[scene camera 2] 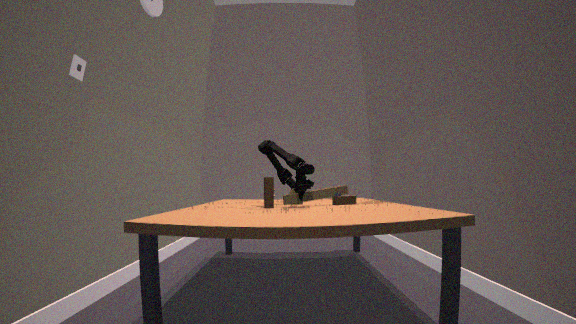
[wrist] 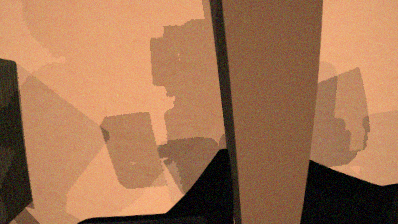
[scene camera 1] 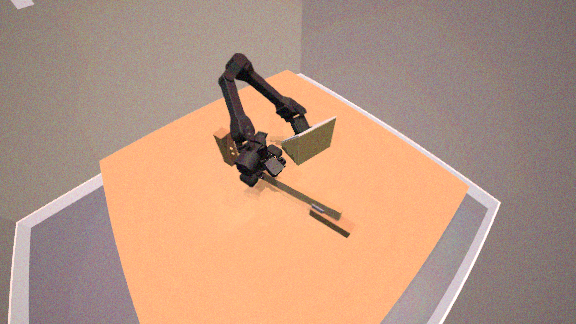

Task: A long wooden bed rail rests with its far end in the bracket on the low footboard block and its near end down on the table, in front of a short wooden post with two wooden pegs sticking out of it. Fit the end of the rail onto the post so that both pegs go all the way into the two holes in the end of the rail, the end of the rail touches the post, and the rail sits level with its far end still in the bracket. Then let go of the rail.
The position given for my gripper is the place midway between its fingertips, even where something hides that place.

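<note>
There's a long wooden rail (scene camera 1: 329,208) here, and you'd find that rail in the wrist view (wrist: 268,65) too. As for my gripper (scene camera 1: 264,176), it's also there in the wrist view (wrist: 245,154).
</note>
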